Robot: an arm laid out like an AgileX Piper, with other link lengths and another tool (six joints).
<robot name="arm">
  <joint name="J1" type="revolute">
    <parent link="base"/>
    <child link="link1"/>
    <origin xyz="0 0 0.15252"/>
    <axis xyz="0 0 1"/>
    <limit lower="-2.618" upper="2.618"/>
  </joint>
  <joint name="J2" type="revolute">
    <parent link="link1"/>
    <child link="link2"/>
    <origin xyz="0 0 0"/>
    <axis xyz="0 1 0"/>
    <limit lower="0" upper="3.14"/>
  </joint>
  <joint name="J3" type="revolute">
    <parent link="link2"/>
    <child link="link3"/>
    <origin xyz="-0.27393 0 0.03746"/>
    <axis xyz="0 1 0"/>
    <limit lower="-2.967" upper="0"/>
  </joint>
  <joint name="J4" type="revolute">
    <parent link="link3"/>
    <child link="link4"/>
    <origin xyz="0.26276 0 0.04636"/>
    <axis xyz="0.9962 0 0.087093"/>
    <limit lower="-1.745" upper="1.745"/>
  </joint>
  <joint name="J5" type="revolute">
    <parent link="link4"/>
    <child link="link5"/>
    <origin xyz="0 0 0"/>
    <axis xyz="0 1 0"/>
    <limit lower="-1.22" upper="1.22"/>
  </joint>
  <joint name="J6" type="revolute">
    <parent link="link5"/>
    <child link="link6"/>
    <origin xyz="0.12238 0 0.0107"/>
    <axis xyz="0.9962 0 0.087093"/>
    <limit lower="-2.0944" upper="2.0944"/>
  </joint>
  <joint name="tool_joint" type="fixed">
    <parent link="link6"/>
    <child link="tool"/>
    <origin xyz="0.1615 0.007 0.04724" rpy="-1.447 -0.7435 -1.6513"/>
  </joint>
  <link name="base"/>
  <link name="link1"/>
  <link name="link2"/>
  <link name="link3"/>
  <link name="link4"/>
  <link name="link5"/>
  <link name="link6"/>
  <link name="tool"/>
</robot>
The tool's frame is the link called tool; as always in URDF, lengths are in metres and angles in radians.
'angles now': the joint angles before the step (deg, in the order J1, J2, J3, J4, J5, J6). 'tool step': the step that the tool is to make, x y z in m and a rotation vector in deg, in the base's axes. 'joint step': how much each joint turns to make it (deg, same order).
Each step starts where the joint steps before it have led.
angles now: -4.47, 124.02, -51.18, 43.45, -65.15, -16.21
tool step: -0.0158, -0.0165, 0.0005, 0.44, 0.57, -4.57
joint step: 0.00, -0.76, -0.01, 5.27, -0.04, -2.15
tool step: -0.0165, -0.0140, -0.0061, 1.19, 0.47, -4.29
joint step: 0.00, -0.01, 0.02, 4.77, -0.13, -0.89
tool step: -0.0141, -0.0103, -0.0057, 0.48, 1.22, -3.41
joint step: 0.00, 0.01, 0.00, 4.01, -0.09, -1.74
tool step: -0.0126, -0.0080, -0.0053, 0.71, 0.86, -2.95
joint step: 0.01, -0.01, -0.02, 3.47, 0.00, -1.20
